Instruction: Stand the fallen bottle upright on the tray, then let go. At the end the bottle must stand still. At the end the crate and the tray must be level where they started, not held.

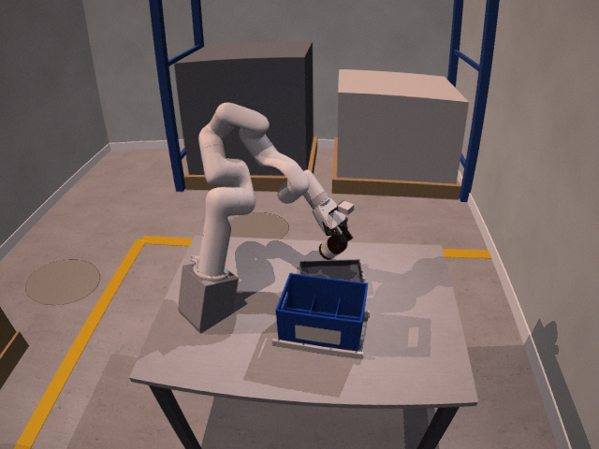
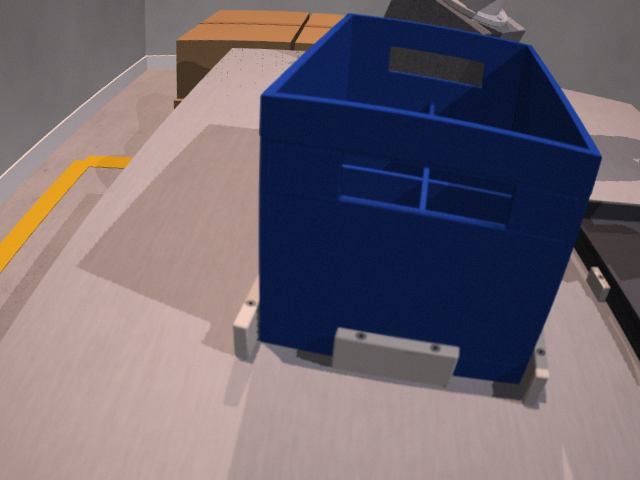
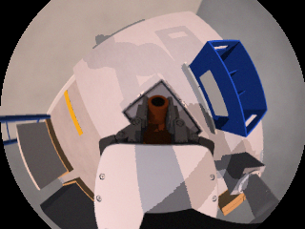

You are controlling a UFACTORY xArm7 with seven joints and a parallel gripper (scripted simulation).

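The brown bottle is 3 cm behind my hand, 1 cm to the left of it and 5 cm below it. The rest, counted from my hand: blue crate (29 cm to the right, 13 cm below); then tray (4 cm behind, 1 cm to the right, 20 cm below).
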